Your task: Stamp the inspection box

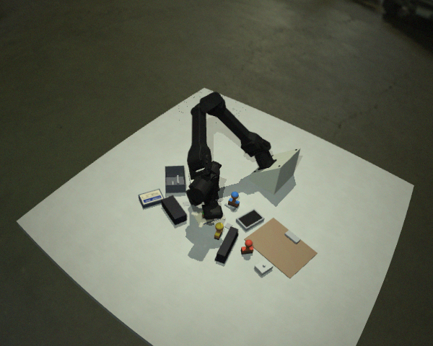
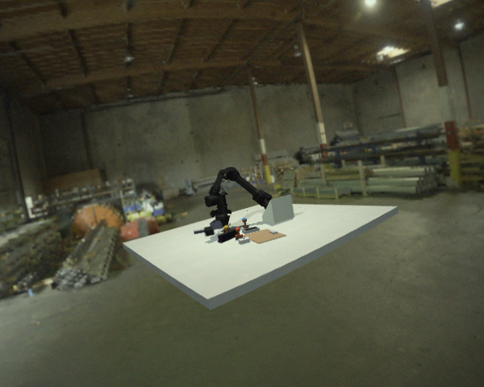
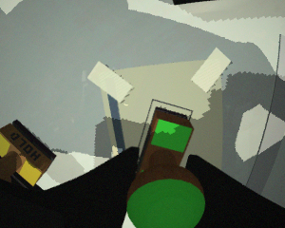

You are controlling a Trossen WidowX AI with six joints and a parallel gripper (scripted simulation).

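The green-knobbed stamp is right at my gripper tip. From my gripper tip the other things lie so: yellow hold stamp 80 mm to the left, 40 mm ahead, 10 mm below; then blue stamp 120 mm behind, 40 mm to the left, 10 mm below; then pale card 30 mm below, 10 mm behind.
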